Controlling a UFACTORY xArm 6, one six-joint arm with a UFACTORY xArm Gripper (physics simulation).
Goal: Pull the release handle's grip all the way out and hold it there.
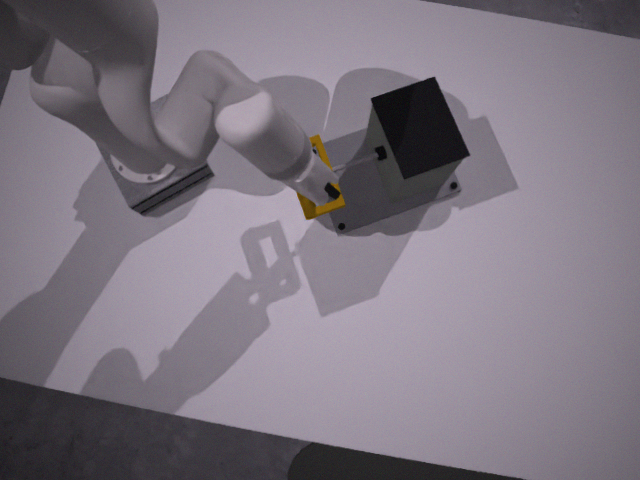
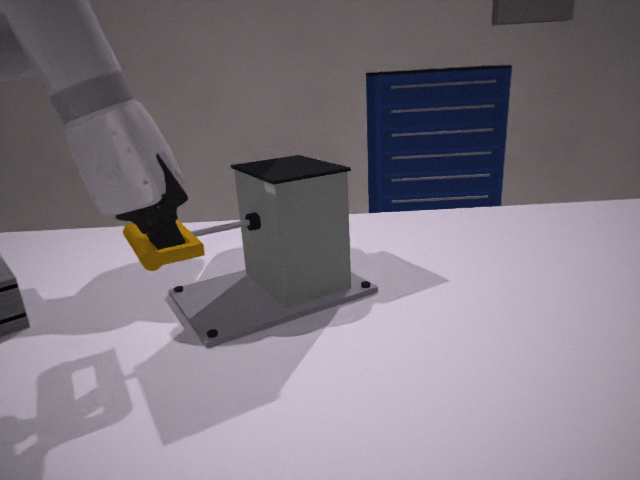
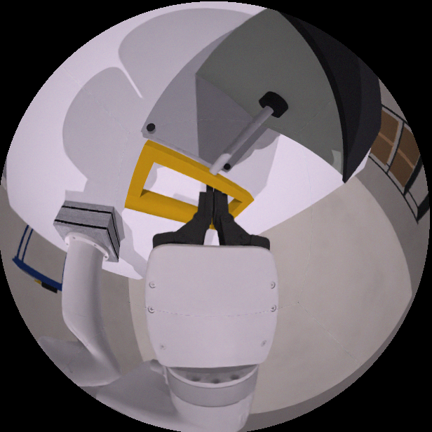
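Note:
The release handle's yellow rectangular grip (image 1: 326, 210) (image 2: 186, 251) (image 3: 138, 180) stands off a grey-green box with a black lid (image 1: 421, 129) (image 2: 312, 237) (image 3: 240, 65). A grey rod (image 1: 354, 162) (image 2: 219, 228) (image 3: 245, 136) joins them, and a length of it shows outside the box's black collar. My gripper (image 1: 332, 191) (image 2: 169, 242) (image 3: 212, 189) is shut with nothing between its fingers. Its black fingers reach down into the grip's opening, off-centre near one end bar, close to where the rod meets the grip. Contact between the fingertips and the grip's bars cannot be made out.
The box stands on a grey base plate (image 1: 356, 206) (image 2: 227, 304) (image 3: 172, 115) with black bolts, partly below the grip. The arm's base block (image 1: 175, 188) (image 3: 92, 220) is on the grip's other side. A blue drawer cabinet (image 2: 439, 144) stands beyond the table.

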